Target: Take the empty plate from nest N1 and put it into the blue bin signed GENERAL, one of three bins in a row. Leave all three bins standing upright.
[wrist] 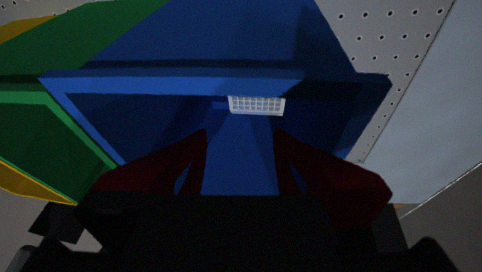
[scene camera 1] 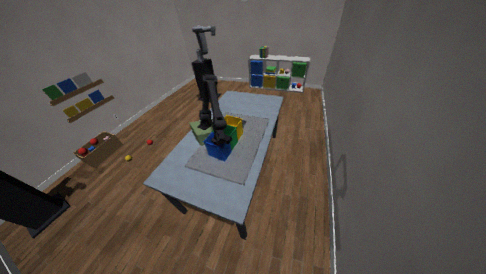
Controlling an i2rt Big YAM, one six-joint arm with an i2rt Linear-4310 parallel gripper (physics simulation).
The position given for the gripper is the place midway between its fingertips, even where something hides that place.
In view: the gripper (wrist: pixel 240 136), a blue bin (wrist: pixel 169 76), a green bin (wrist: pixel 51 147) and a gridded plate (wrist: pixel 238 105).
Scene camera 1 does not show the gridded plate, which is hidden by the blue bin.
